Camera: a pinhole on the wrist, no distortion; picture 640 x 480 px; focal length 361.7 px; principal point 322.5 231.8 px. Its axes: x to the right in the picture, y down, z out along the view. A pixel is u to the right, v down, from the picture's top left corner.
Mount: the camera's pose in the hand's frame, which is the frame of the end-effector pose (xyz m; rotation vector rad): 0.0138 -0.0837 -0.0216 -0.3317 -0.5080 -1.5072
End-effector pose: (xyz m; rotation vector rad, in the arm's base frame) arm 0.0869 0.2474 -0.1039 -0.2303 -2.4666 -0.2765
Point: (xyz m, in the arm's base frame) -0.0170 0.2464 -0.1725
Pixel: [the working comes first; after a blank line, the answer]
In the camera's frame: 0.0266 0.0410 0.1371

393 340
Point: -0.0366 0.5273 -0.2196
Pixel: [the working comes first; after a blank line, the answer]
In the camera's frame: -0.1353 0.0793 0.3690

190 310
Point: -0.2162 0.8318 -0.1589
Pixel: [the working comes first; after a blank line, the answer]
In the camera's frame: -0.2922 0.3118 0.5927

144 422
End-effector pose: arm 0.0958 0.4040 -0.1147 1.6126 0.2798 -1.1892
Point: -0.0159 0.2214 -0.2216
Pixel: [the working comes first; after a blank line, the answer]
In the camera's frame: 0.1011 0.1095 0.1945

511 436
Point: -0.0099 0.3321 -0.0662
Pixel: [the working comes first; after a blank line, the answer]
In the camera's frame: 0.0139 -0.0578 0.1656

353 106
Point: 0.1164 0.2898 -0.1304
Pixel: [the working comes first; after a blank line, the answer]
In the camera's frame: -0.0631 0.0678 0.1524

173 393
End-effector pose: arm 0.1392 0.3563 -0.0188 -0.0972 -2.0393 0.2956
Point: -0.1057 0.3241 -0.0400
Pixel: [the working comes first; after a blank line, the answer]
In the camera's frame: 0.0664 0.1053 0.2432

421 388
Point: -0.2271 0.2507 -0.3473
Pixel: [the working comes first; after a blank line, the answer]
In the camera's frame: 0.1881 -0.0887 0.4924

461 167
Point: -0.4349 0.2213 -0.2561
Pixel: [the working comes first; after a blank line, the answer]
In the camera's frame: 0.2957 0.0937 0.5792

507 290
